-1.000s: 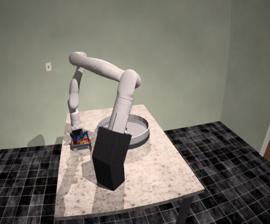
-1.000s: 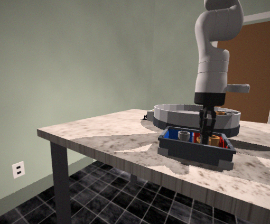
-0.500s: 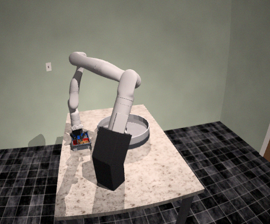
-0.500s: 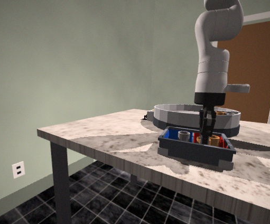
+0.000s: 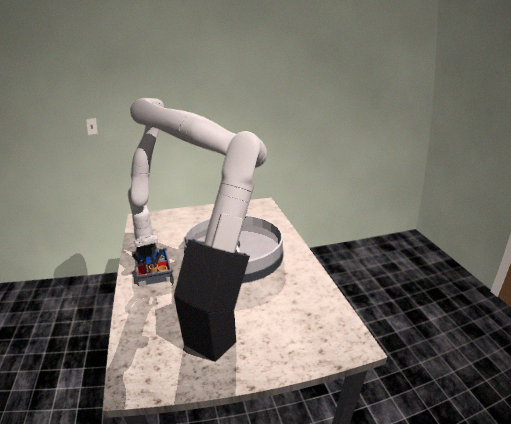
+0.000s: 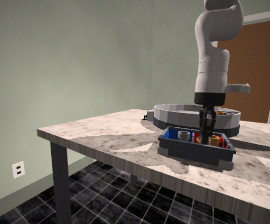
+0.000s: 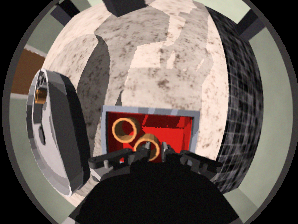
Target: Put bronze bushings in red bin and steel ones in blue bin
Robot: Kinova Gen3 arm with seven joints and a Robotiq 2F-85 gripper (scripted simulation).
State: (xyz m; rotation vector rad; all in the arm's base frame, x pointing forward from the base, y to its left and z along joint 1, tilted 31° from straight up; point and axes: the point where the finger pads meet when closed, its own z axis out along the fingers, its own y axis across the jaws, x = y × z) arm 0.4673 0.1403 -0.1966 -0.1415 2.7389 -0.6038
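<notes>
Right now the bin tray is 30 mm ahead of my hand, 10 mm to the right of it and 20 mm below it. From my hand the other things lie so: turntable 40 mm ahead, 370 mm to the right, 10 mm above.
</notes>
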